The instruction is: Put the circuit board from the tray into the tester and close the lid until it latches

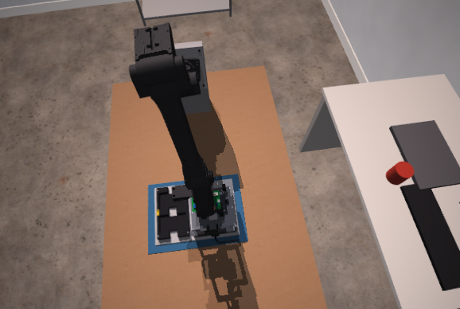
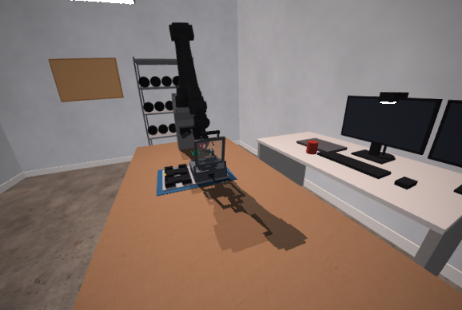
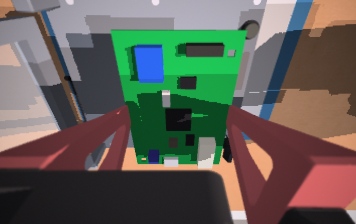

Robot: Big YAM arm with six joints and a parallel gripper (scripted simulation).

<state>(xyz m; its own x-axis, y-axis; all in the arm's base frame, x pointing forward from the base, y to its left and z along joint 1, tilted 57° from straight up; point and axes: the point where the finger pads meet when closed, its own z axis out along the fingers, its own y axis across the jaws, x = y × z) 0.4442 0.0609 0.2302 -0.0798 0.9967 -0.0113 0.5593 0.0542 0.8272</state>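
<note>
The clear lid is 120 mm ahead of my hand, 50 mm above it and 40 mm to the left of it. From my hand the other things lie so: green circuit board: right at my hand.
</note>
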